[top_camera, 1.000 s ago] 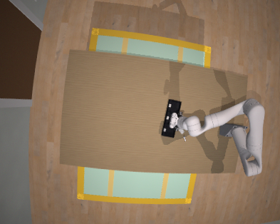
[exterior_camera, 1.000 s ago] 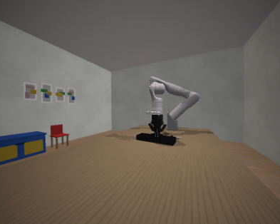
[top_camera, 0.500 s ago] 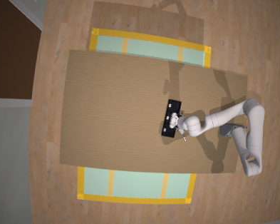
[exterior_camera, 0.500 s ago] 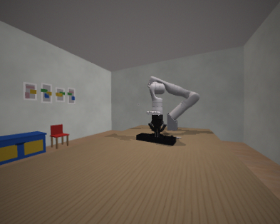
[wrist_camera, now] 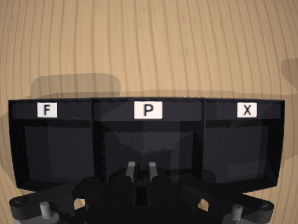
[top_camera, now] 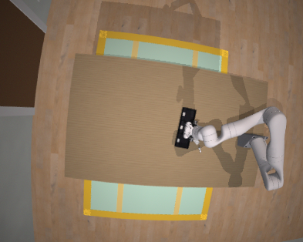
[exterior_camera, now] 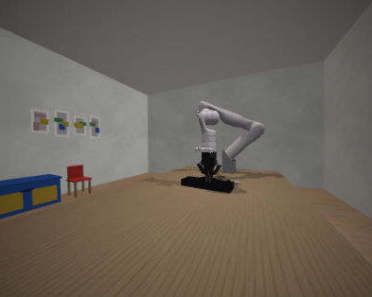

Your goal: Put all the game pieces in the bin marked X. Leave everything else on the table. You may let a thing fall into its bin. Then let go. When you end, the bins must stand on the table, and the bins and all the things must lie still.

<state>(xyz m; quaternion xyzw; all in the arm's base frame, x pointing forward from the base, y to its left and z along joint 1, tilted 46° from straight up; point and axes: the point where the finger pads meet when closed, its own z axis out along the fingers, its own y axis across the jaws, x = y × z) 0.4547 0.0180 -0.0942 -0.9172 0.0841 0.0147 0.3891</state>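
The joined black bins lies 2 cm ahead of my hand, 1 cm to the right of it and 2 cm below it. From my hand the other things lie so: yellow ring (9 cm behind, 1 cm to the left, 3 cm below); then white die (6 cm behind, 3 cm to the right, 3 cm below); then white domino (6 cm behind, 7 cm to the left, 3 cm below).
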